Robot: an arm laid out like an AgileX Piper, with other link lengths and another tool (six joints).
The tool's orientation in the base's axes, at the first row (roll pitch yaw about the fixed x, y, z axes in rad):
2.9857, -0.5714, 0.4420
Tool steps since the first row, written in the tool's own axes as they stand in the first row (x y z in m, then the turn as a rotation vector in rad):
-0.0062, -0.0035, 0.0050, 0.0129, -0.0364, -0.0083
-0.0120, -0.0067, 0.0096, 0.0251, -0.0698, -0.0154
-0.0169, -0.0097, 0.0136, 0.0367, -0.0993, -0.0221
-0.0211, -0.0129, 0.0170, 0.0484, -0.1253, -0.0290
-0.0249, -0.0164, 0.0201, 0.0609, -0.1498, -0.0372
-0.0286, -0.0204, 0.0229, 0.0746, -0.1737, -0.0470
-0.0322, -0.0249, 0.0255, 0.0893, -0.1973, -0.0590
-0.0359, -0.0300, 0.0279, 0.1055, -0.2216, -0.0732
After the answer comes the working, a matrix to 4 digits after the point.
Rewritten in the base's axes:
-0.0032, 0.0015, -0.0080, -0.0074, 0.0377, 0.0091
-0.0062, 0.0028, -0.0153, -0.0136, 0.0725, 0.0173
-0.0087, 0.0041, -0.0217, -0.0187, 0.1035, 0.0252
-0.0112, 0.0059, -0.0272, -0.0226, 0.1312, 0.0339
-0.0136, 0.0080, -0.0323, -0.0261, 0.1578, 0.0443
-0.0162, 0.0107, -0.0372, -0.0293, 0.1840, 0.0567
-0.0191, 0.0138, -0.0419, -0.0329, 0.2102, 0.0716
-0.0224, 0.0174, -0.0465, -0.0368, 0.2373, 0.0889

The tool's axes in the first row as the columns of a matrix, in the base's axes (rounded; the answer above uses it unrounded):
0.7603, 0.3467, 0.5493
0.3598, -0.9289, 0.0882
0.5408, 0.1306, -0.8309

